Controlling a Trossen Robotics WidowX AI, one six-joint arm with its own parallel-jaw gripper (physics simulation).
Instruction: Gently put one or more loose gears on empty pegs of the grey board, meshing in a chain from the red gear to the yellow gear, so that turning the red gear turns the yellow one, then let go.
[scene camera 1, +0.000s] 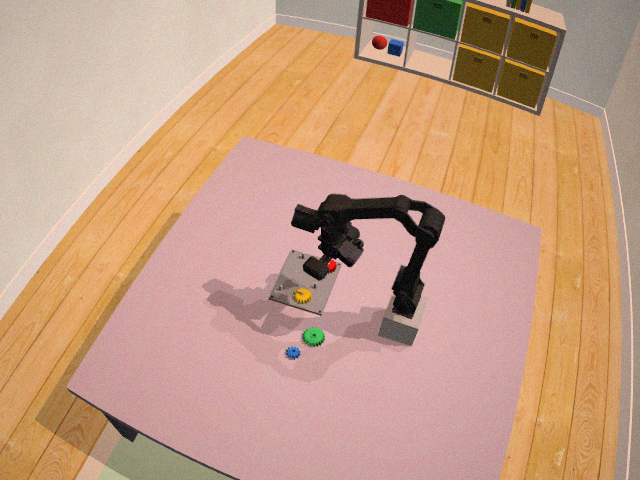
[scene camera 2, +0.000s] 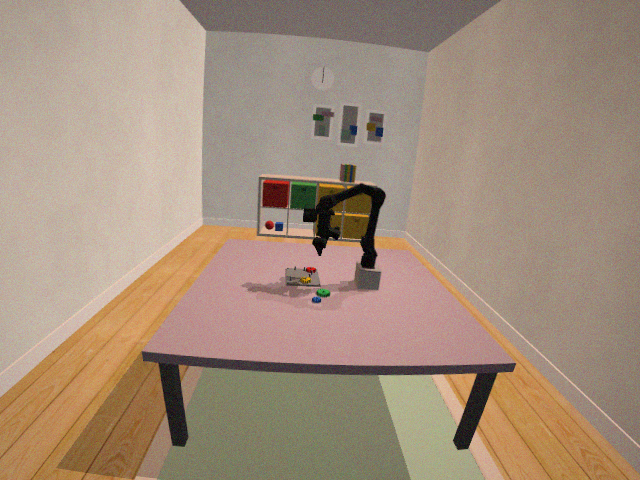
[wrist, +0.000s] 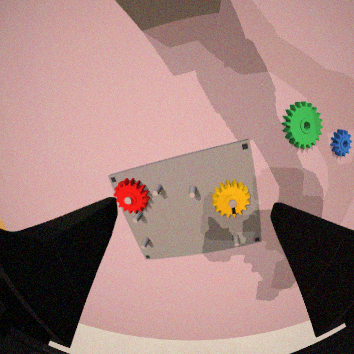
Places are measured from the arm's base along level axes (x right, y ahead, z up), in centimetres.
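Where they show: gripper, between the fingertips: (scene camera 1: 331, 266) (scene camera 2: 322, 251) (wrist: 198, 208); arm's base, origin of its link: (scene camera 1: 405, 306) (scene camera 2: 367, 265).
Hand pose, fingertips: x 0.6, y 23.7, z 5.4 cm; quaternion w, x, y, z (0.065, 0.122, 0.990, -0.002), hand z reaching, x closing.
Note:
Things, the pixels of their centre, and the offset from my fingertips. Level surfaces: height alone.
- grey board, middle of its body: (wrist: 188, 214) (scene camera 1: 306, 279) (scene camera 2: 302, 274) dx +3.2, dy +8.8, dz -14.4 cm
- red gear, middle of its body: (wrist: 130, 196) (scene camera 1: 328, 265) (scene camera 2: 310, 269) dx +11.0, dy +4.7, dz -14.3 cm
- yellow gear, middle of its body: (wrist: 230, 199) (scene camera 1: 302, 295) (scene camera 2: 305, 279) dx -3.2, dy +7.1, dz -14.2 cm
- green gear, middle of its body: (wrist: 303, 124) (scene camera 1: 313, 336) (scene camera 2: 323, 292) dx -15.0, dy -1.7, dz -15.1 cm
- smaller blue gear, middle of its body: (wrist: 341, 142) (scene camera 1: 293, 352) (scene camera 2: 316, 299) dx -22.6, dy +1.5, dz -15.1 cm
- pink table, height of its surface: dz -15.9 cm
The grey board (scene camera 1: 297, 266) (scene camera 2: 299, 273) (wrist: 185, 227) lies on the table. The red gear (scene camera 1: 331, 266) (scene camera 2: 310, 269) (wrist: 131, 195) and the yellow gear (scene camera 1: 302, 295) (scene camera 2: 306, 280) (wrist: 231, 198) sit on its pegs, apart. Several bare pegs show, two of them between these gears in the wrist view. The green gear (scene camera 1: 313, 336) (scene camera 2: 323, 292) (wrist: 301, 125) and the smaller blue gear (scene camera 1: 293, 352) (scene camera 2: 316, 299) (wrist: 341, 143) lie flat on the table beside the board, apart. My gripper (scene camera 1: 332, 261) (wrist: 198, 208) is open and empty, above the board. It partly hides the board in scene camera 1.
The arm's grey base block (scene camera 1: 398, 330) (scene camera 2: 367, 277) stands on the pink table (scene camera 1: 439, 403) (scene camera 2: 330, 330), right of the board in the scene views. A shelf unit with coloured bins stands against the far wall. The arm's shadow falls across part of the board.

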